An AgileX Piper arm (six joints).
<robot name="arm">
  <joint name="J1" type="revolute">
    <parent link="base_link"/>
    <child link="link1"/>
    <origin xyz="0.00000 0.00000 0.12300" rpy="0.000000 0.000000 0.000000"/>
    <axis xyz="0 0 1"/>
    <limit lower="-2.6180" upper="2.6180"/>
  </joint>
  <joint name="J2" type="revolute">
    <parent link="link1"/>
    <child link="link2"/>
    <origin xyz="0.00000 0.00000 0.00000" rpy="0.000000 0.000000 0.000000"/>
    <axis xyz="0 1 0"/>
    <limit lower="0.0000" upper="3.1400"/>
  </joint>
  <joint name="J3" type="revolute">
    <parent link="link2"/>
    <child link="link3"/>
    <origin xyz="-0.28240 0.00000 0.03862" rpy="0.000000 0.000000 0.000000"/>
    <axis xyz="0 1 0"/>
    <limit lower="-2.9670" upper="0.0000"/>
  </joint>
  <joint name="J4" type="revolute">
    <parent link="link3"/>
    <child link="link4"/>
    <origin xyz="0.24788 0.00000 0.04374" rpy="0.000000 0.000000 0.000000"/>
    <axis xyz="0.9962 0 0.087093"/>
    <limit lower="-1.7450" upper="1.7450"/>
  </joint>
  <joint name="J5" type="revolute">
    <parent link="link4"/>
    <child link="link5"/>
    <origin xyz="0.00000 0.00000 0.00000" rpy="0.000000 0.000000 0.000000"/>
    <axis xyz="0 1 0"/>
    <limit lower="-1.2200" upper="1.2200"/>
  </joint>
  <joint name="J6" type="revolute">
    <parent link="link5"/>
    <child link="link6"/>
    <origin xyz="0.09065 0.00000 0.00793" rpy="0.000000 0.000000 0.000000"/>
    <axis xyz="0.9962 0 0.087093"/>
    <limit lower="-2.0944" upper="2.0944"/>
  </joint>
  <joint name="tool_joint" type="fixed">
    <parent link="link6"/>
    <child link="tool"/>
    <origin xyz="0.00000 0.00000 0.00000" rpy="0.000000 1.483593 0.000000"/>
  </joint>
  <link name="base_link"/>
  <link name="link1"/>
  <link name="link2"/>
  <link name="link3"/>
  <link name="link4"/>
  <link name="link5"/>
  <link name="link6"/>
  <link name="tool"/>
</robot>
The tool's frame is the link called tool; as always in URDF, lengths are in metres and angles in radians.
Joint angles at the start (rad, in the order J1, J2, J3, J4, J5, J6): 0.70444 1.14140 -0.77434 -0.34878 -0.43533 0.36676
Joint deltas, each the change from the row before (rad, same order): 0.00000 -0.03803 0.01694 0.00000 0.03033 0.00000; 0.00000 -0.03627 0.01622 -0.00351 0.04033 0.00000; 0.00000 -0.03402 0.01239 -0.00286 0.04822 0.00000; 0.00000 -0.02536 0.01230 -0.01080 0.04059 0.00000; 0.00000 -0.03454 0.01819 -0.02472 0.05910 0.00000; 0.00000 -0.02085 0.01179 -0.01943 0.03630 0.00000; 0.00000 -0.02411 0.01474 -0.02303 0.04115 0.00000; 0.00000 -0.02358 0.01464 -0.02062 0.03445 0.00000
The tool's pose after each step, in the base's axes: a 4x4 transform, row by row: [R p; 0 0 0 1], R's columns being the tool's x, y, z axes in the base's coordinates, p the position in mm. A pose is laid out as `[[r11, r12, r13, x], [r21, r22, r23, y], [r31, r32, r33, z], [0, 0, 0, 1]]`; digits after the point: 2 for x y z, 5 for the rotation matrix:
[[0.06147, -0.74697, 0.66201, 178.54], [0.10971, 0.66430, 0.73937, 167.83], [-0.99206, 0.02718, 0.12278, 360.78], [0, 0, 0, 1]]
[[0.05362, -0.73834, 0.67230, 172.69], [0.09236, 0.67405, 0.73289, 161.47], [-0.99428, 0.02279, 0.10434, 360.54], [0, 0, 0, 1]]
[[0.04123, -0.72742, 0.68495, 167.58], [0.07143, 0.68592, 0.72416, 155.35], [-0.99659, 0.01907, 0.08024, 360.10], [0, 0, 0, 1]]
[[0.03172, -0.71917, 0.69411, 163.68], [0.04460, 0.69478, 0.71784, 150.75], [-0.99850, 0.00819, 0.05411, 358.07], [0, 0, 0, 1]]
[[0.02113, -0.70759, 0.70631, 158.35], [-0.00250, 0.70643, 0.70778, 144.37], [-0.99977, -0.01672, 0.01316, 354.20], [0, 0, 0, 1]]
[[0.01641, -0.70035, 0.71362, 155.15], [-0.03498, 0.71287, 0.70042, 140.41], [-0.99925, -0.03646, -0.01280, 351.41], [0, 0, 0, 1]]
[[0.01084, -0.69155, 0.72224, 151.48], [-0.07284, 0.71982, 0.69033, 135.71], [-0.99728, -0.06009, -0.04257, 347.79], [0, 0, 0, 1]]
[[0.00770, -0.68361, 0.72980, 147.86], [-0.10453, 0.72528, 0.68048, 131.15], [-0.99449, -0.08152, -0.06587, 344.58], [0, 0, 0, 1]]

